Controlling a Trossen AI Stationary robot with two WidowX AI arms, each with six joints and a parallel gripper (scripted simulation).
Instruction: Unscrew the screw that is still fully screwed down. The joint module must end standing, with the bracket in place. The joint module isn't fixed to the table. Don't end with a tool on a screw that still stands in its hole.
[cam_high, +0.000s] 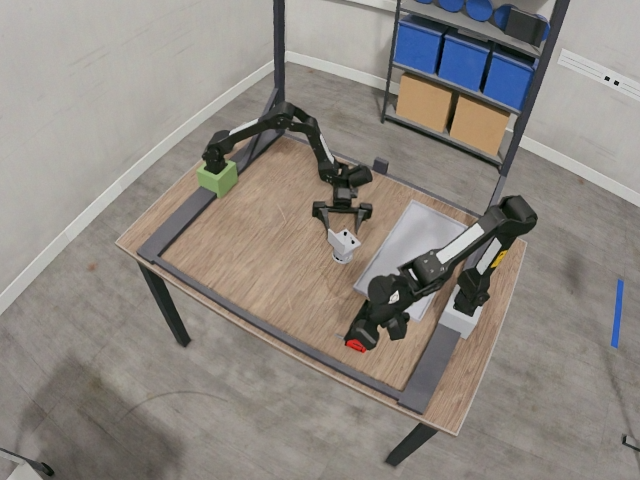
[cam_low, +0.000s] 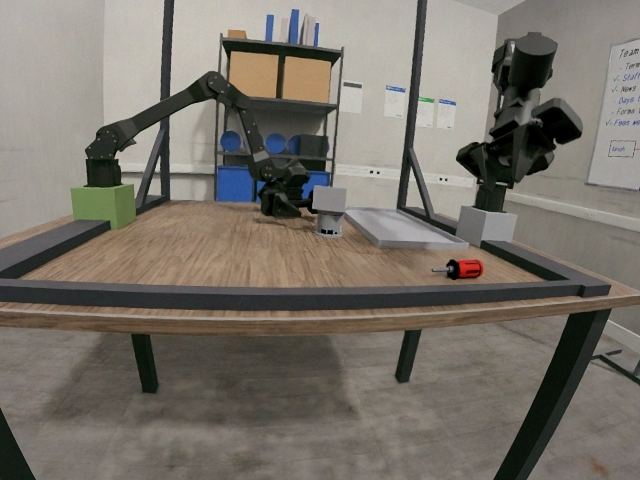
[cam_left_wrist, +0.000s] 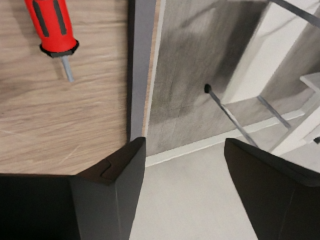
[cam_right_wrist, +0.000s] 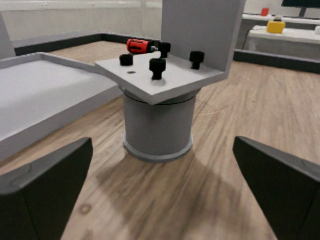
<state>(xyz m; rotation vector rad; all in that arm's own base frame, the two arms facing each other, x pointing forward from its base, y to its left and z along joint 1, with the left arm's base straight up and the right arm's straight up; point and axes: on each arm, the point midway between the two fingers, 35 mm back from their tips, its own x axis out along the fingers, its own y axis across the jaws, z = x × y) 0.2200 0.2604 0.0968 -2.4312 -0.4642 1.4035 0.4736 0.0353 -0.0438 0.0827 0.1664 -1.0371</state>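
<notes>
My left gripper is now 4 cm past the red screwdriver, 2 cm to the left of it and 17 cm above it. The rest, counted from my left hand: grey joint module: 28 cm behind, 21 cm to the right, 15 cm below; dark frame rail: 6 cm ahead, 24 cm to the right, 17 cm below; grey bracket: 28 cm behind, 21 cm to the right, 11 cm below.
The grey joint module lies 70 mm ahead of my right hand, 50 mm to the left of it and 10 mm below it. From my right hand the other things lie so: grey bracket: 70 mm ahead, 50 mm to the left, 30 mm above; then red screwdriver: 310 mm ahead, 230 mm to the left, 30 mm below; then shallow grey tray: 60 mm behind, 240 mm to the left, 40 mm below.
</notes>
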